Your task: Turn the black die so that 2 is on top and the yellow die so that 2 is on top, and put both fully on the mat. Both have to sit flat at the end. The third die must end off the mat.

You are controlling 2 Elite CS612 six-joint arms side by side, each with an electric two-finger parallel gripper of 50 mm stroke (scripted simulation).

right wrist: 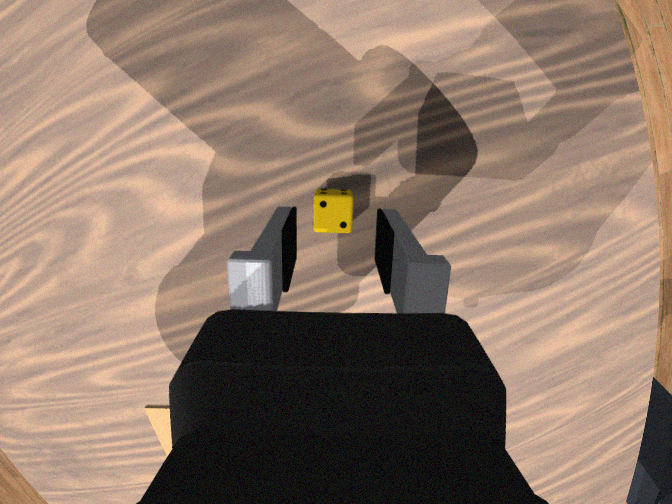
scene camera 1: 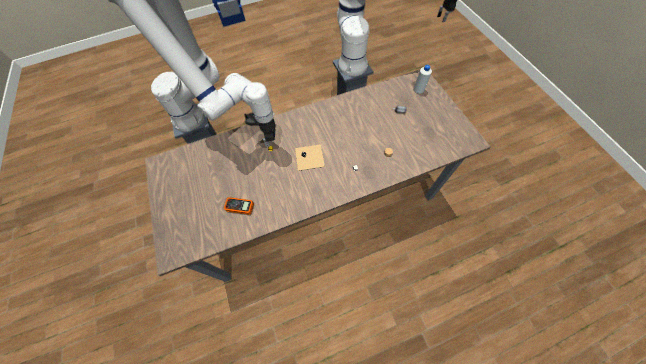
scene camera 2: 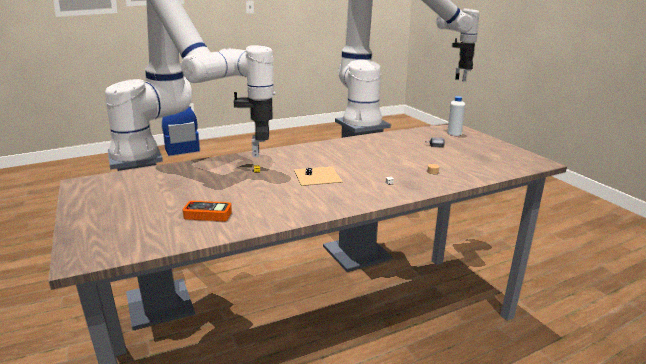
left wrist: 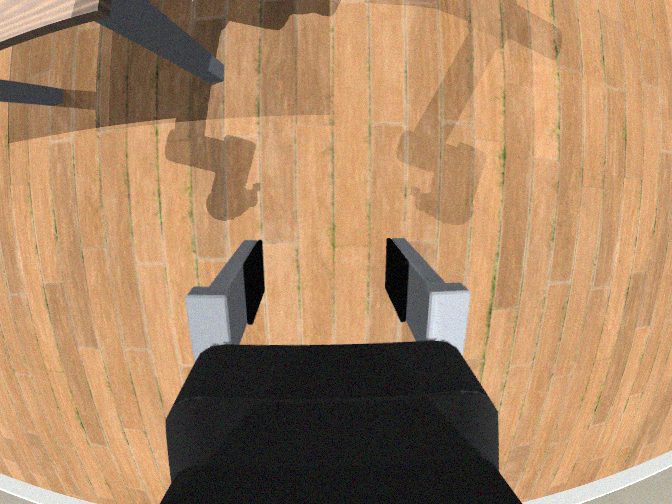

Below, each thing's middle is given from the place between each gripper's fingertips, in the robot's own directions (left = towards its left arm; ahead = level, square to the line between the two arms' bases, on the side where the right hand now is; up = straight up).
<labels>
Now: the yellow die [right wrist: 333, 208] 7 cm below my right hand [scene camera 2: 256, 155]. Round my right hand: tan mat [right wrist: 159, 415] 13 cm ahead, 17 cm to the left, 8 cm below.
Now: left hand 1110 mm to the left of the tan mat, 530 mm short of it and 170 mm above it. Round my left hand: yellow die: 1280 mm to the right, 400 mm ahead, 170 mm below.
</labels>
